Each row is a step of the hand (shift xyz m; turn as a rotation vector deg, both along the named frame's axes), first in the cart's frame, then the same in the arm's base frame.
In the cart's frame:
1: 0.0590 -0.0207 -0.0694 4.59 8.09 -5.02
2: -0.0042 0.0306 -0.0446 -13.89 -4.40 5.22
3: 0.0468 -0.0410 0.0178 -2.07 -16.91 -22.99
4: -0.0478 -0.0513 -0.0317 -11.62 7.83 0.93
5: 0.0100 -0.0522 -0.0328 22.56 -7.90 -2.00
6: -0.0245 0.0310 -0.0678 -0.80 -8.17 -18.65
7: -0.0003 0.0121 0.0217 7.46 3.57 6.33
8: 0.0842 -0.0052 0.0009 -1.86 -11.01 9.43
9: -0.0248 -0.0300 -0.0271 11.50 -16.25 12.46
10: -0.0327 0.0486 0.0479 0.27 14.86 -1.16
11: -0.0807 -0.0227 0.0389 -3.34 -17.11 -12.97
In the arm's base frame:
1: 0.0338 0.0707 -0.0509 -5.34 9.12 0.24
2: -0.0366 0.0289 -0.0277 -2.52 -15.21 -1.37
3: 0.0620 0.0133 0.0130 8.29 2.19 -27.30
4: 0.0112 -0.0439 -0.0622 -12.35 -6.66 0.47
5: 0.0419 0.0025 -0.0463 17.89 15.87 1.84
6: -0.0522 0.0233 -0.0537 2.58 4.65 -19.67
7: -0.0058 -0.0054 0.0236 2.20 4.49 9.14
8: 0.0483 0.0649 0.0238 10.08 -10.08 3.23
9: 0.0065 -0.0192 -0.0429 21.99 -2.82 7.75
10: -0.0476 -0.0290 0.0512 -12.42 6.55 5.00
11: -0.0153 -0.0911 0.0006 9.83 -3.46 -19.07

